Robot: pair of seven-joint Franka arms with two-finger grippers.
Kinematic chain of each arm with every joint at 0, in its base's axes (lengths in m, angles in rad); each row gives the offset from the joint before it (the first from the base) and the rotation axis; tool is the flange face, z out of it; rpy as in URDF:
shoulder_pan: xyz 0 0 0.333 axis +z
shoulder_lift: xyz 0 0 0 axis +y
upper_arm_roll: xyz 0 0 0.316 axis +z
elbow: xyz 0.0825 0 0 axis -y
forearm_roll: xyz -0.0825 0 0.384 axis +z
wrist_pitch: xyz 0 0 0 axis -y
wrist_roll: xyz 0.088 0 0 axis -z
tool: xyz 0 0 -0.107 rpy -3.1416 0 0
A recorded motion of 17 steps. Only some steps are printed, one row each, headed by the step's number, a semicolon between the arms.
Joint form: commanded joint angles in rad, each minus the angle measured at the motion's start. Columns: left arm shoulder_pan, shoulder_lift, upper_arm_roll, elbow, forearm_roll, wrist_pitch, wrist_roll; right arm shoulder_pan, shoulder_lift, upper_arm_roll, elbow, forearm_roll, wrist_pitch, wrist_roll.
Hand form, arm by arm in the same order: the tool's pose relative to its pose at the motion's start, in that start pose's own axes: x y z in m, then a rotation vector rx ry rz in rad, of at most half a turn. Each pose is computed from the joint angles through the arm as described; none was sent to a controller.
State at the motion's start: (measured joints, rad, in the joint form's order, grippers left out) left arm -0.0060 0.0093 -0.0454 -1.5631 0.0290 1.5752 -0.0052; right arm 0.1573 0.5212 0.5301 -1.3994 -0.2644 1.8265 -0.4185
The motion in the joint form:
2: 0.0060 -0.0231 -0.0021 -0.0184 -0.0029 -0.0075 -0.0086; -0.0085 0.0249 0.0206 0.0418 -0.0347 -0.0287 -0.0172
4: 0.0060 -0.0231 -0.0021 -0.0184 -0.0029 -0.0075 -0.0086; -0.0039 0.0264 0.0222 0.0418 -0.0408 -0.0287 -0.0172
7: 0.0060 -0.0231 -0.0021 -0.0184 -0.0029 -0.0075 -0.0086; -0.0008 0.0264 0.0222 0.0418 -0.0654 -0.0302 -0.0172
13: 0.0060 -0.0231 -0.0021 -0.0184 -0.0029 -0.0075 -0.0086; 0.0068 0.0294 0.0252 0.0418 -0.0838 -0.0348 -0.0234
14: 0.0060 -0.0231 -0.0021 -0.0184 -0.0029 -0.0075 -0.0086; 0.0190 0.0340 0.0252 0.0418 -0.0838 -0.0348 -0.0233
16: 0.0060 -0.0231 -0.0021 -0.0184 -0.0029 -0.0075 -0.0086; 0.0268 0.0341 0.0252 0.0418 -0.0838 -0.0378 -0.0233
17: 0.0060 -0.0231 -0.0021 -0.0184 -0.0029 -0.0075 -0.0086; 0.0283 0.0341 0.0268 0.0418 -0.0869 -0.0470 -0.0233
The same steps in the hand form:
2: -0.0080 -0.0017 -0.0034 -0.0018 -0.0030 -0.0126; 0.0023 0.0058 -0.0038 -0.0117 -0.0099 -0.0241
4: -0.0080 -0.0017 -0.0034 -0.0018 -0.0030 -0.0126; 0.0044 0.0030 -0.0031 -0.0155 -0.0125 -0.0315
7: -0.0080 -0.0017 -0.0034 -0.0018 -0.0030 -0.0126; 0.0046 0.0030 -0.0031 -0.0369 -0.0237 -0.0402
13: -0.0080 -0.0017 -0.0034 -0.0018 -0.0030 -0.0126; 0.0073 -0.0014 -0.0013 -0.0483 -0.0356 -0.0607
14: -0.0080 -0.0017 -0.0034 -0.0018 -0.0030 -0.0126; 0.0121 -0.0082 0.0016 -0.0450 -0.0379 -0.0729
16: -0.0080 -0.0017 -0.0034 -0.0018 -0.0030 -0.0126; 0.0146 -0.0130 0.0020 -0.0440 -0.0407 -0.0807
17: -0.0080 -0.0017 -0.0034 -0.0018 -0.0030 -0.0126; 0.0145 -0.0147 0.0025 -0.0429 -0.0496 -0.0840

